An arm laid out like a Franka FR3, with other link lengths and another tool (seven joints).
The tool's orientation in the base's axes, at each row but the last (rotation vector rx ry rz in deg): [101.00 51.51 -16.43]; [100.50 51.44 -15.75]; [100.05 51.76 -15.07]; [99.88 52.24 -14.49]
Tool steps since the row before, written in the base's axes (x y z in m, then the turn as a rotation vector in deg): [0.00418 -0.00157 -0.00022 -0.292 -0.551 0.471]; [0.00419 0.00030 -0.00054 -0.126 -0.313 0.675]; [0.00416 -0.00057 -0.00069 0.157 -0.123 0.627]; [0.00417 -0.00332 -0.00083 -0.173 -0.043 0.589]
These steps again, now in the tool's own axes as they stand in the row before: [0.00232 0.00294 0.00245 -0.714 0.204 0.243]; [0.00332 0.00245 0.00095 -0.616 0.436 -0.007]; [0.00300 0.00241 0.00182 -0.311 0.573 -0.087]; [0.00183 0.00260 0.00436 -0.478 0.312 -0.230]
